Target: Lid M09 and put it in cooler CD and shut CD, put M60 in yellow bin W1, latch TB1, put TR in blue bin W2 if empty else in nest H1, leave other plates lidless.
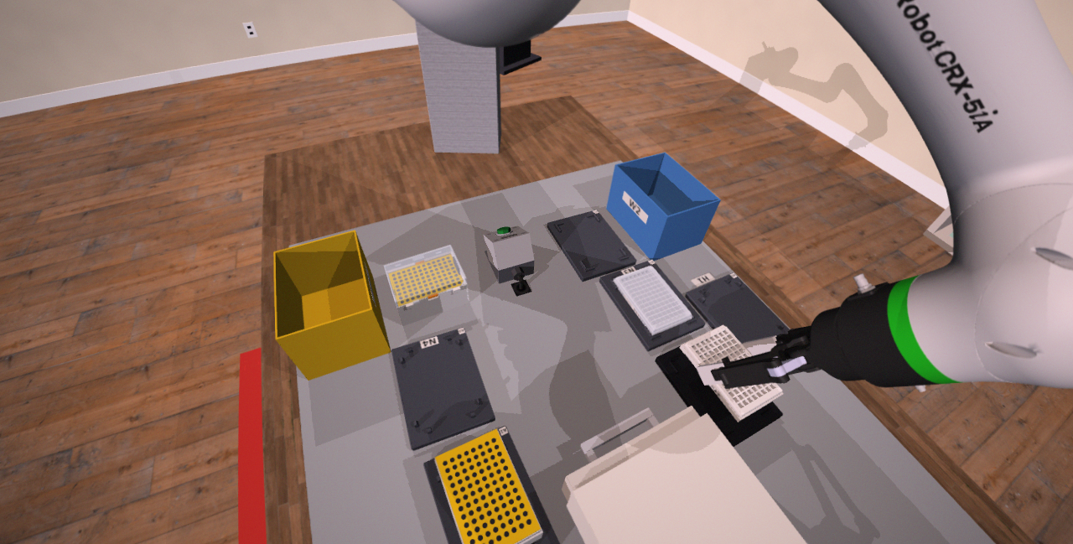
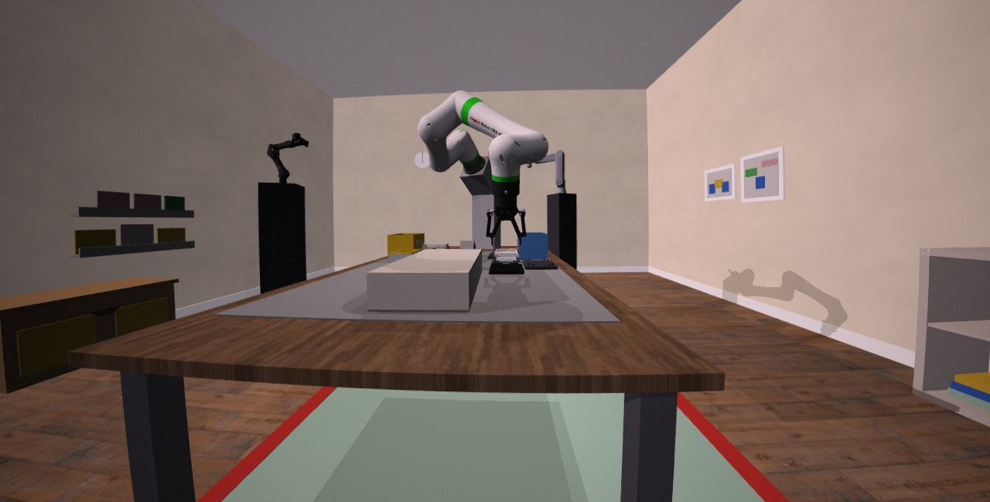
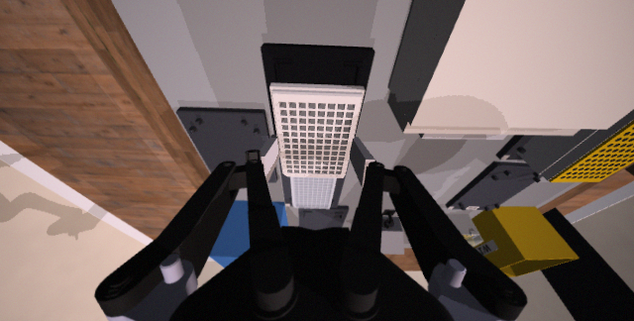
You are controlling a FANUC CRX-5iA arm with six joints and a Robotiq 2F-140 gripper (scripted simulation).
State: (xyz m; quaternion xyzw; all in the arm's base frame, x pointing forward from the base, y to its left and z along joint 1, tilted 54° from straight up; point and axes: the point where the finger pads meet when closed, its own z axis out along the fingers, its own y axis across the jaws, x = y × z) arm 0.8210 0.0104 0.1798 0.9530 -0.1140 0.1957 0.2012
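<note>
Now: the black nest N1 80 mm below my hand. From my hand the other things lie so: white assay plate (20 mm below); then nest H1 (160 mm to the left, 80 mm below, 20 mm behind); then lid (220 mm to the right, 60 mm below, 30 mm ahead).
</note>
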